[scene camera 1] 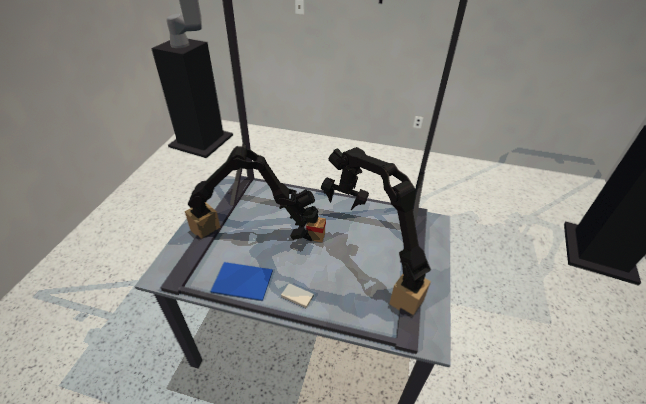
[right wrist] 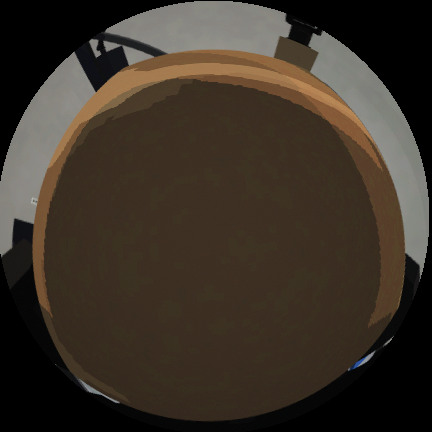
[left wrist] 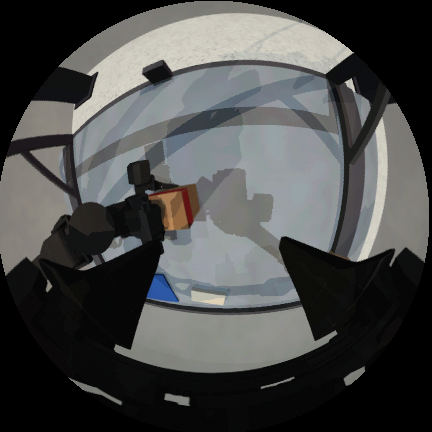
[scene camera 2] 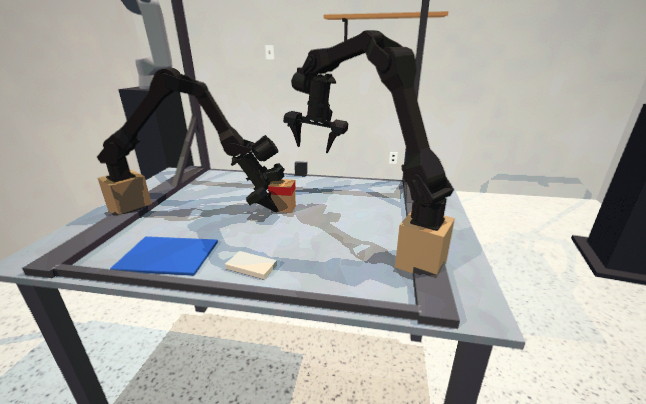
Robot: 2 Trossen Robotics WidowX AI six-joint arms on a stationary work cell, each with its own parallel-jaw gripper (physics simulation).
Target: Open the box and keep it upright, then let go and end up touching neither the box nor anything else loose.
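Seen in the pictures: left gripper, between the fingertips: [scene camera 1: 341,205] [left wrist: 220,245] [scene camera 2: 312,150]; right gripper, between the fingertips: [scene camera 1: 314,235] [right wrist: 220,237] [scene camera 2: 281,207]; left arm's base, origin of its link: [scene camera 1: 412,283] [scene camera 2: 427,221]; right arm's base, origin of its link: [scene camera 1: 200,211] [scene camera 2: 121,177].
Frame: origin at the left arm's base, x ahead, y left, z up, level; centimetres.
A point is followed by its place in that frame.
A small tan box with a red band [scene camera 1: 319,236] @(x 45.6, y -4.0, z -8.5 cm) [scene camera 2: 287,203] @(x 45.6, y -3.9, z -8.8 cm) [left wrist: 176,215] [right wrist: 215,225] stands upright on the table, its lid looking closed. My right gripper [scene camera 1: 311,227] @(x 49.6, y -5.3, z -12.0 cm) [scene camera 2: 277,192] is at the box from the picture's left, fingers on either side, and looks shut on it; the finger contacts are partly hidden. The box fills most of the right wrist view, where the fingertips are hidden. My left gripper [scene camera 1: 342,204] @(x 39.8, y -10.5, z 8.3 cm) [scene camera 2: 313,148] @(x 39.8, y -10.5, z 8.3 cm) [left wrist: 220,245] @(x 39.8, y -10.5, z 8.3 cm) is open and empty, high above the table to the upper right of the box in scene camera 1.
A flat blue panel [scene camera 1: 242,281] @(x 56.5, y 32.4, z -11.3 cm) [scene camera 2: 165,255] @(x 56.5, y 32.9, z -11.4 cm) [left wrist: 163,288] @(x 50.4, y 28.0, z -11.4 cm) and a cream block [scene camera 1: 297,295] @(x 34.7, y 24.3, z -10.7 cm) [scene camera 2: 251,264] @(x 34.3, y 24.5, z -10.7 cm) [left wrist: 208,295] @(x 35.0, y 22.2, z -10.7 cm) lie near the table's front edge. Dark rails [scene camera 1: 295,322] @(x 28.5, y 32.9, z -11.4 cm) [scene camera 2: 240,290] @(x 29.3, y 33.0, z -10.3 cm) border the table. A small dark block [scene camera 2: 301,168] @(x 61.4, y -33.3, z -8.8 cm) [left wrist: 157,71] @(x 61.3, y -33.4, z -8.0 cm) shows at the back edge.
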